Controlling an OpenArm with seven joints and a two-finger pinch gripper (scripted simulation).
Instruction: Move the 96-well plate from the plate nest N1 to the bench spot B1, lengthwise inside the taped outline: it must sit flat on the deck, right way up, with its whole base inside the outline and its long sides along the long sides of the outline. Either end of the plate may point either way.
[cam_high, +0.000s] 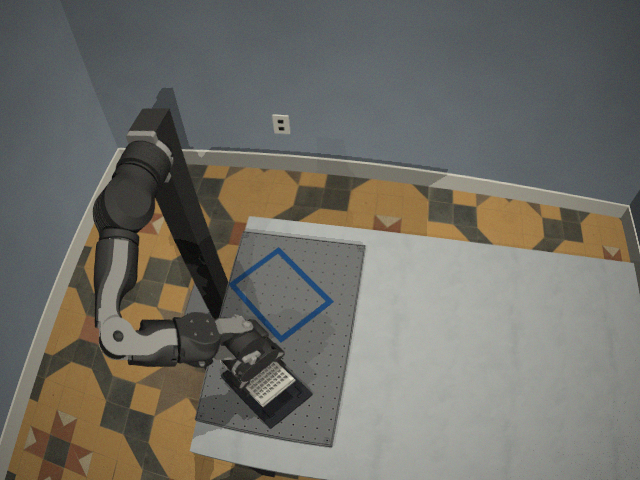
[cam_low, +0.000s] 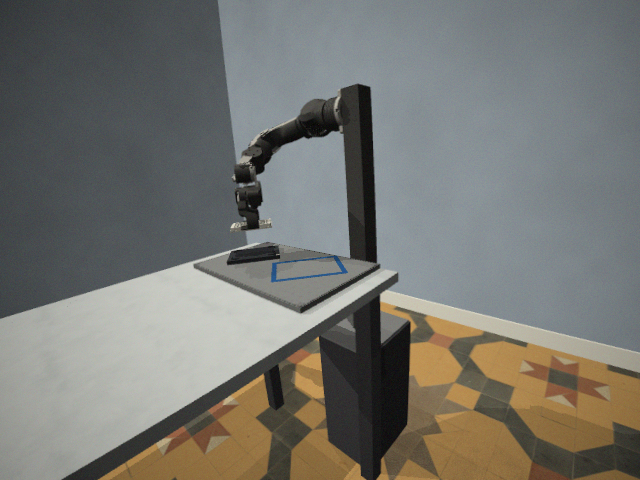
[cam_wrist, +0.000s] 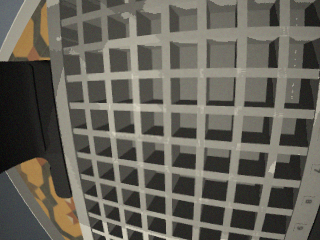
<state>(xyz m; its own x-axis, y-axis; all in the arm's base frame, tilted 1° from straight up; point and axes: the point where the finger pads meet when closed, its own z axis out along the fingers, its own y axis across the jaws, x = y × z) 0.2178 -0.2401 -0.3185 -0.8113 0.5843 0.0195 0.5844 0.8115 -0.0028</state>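
The black plate nest is 100 mm below my hand. From my hand the other things lie so: white 96-well plate (right at my hand).
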